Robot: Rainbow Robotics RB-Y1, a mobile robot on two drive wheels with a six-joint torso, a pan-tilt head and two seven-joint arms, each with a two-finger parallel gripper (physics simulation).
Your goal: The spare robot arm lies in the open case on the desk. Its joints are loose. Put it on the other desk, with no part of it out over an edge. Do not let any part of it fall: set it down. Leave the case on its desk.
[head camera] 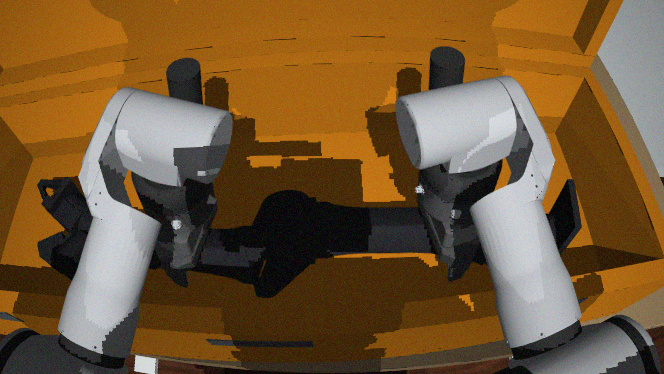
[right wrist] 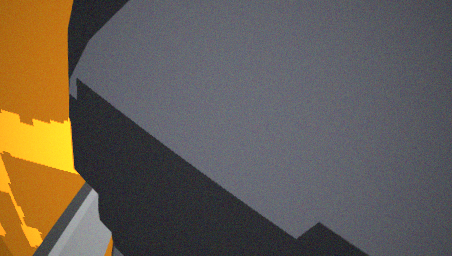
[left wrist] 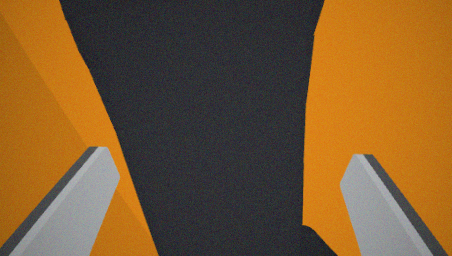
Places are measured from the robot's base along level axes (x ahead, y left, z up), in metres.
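Pixels of known places: left gripper, fingertip midpoint: (head camera: pixel 194 250) (left wrist: pixel 228 166); right gripper, fingertip midpoint: (head camera: pixel 441 244).
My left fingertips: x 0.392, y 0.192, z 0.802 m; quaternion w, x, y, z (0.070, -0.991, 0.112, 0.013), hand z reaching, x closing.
Ahead of a thing's pixels: the offset from my left fingertips to its top centre. "*": to the spot under its first point.
The spare robot arm (head camera: pixel 400 230) (left wrist: pixel 215 100) (right wrist: pixel 275 125), black and dark grey, lies stretched across the floor of the orange open case (head camera: pixel 620 296) (left wrist: pixel 390 100) (right wrist: pixel 30 60). My left gripper (head camera: pixel 181 277) (left wrist: pixel 228 166) is open over the spare arm's left part, with a finger on each side of it in the left wrist view. My right gripper (head camera: pixel 452 272) (right wrist: pixel 220 187) is open at the spare arm's right part, which fills most of the right wrist view and hides one finger. Whether the fingers touch it cannot be told. The other desk does not show.
The case's side wall (head camera: pixel 605 170) rises at the right, and its raised lid @(* dx +0.330, dy -0.137, dz +0.143 m) (head camera: pixel 300 17) stands at the back. A dark strip @(* dx -0.141, dy -0.117, dz +0.073 m) (head camera: pixel 260 343) runs along the case's front. A tan surface shows past the case's front right corner. A small white object (head camera: pixel 146 364) shows at the bottom left.
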